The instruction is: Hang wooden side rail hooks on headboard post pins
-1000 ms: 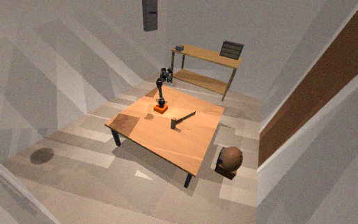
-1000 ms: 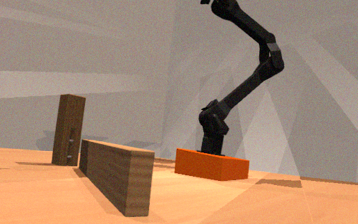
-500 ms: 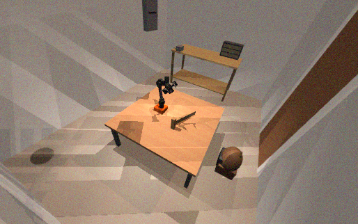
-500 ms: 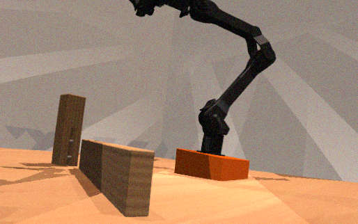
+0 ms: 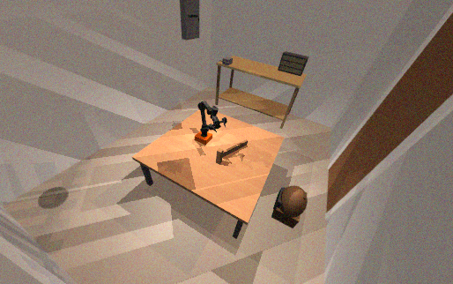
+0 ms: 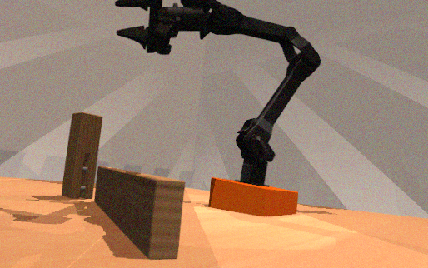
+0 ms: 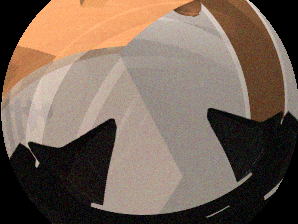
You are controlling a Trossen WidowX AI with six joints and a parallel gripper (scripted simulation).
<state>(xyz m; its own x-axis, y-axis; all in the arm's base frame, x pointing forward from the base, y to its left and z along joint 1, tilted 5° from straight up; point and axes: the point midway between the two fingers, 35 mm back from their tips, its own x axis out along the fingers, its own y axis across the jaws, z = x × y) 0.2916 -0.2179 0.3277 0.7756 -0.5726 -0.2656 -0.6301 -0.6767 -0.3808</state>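
Now: gripper tip 2 cm short of the headboard post, 2 cm to the left of it and 33 cm above it.
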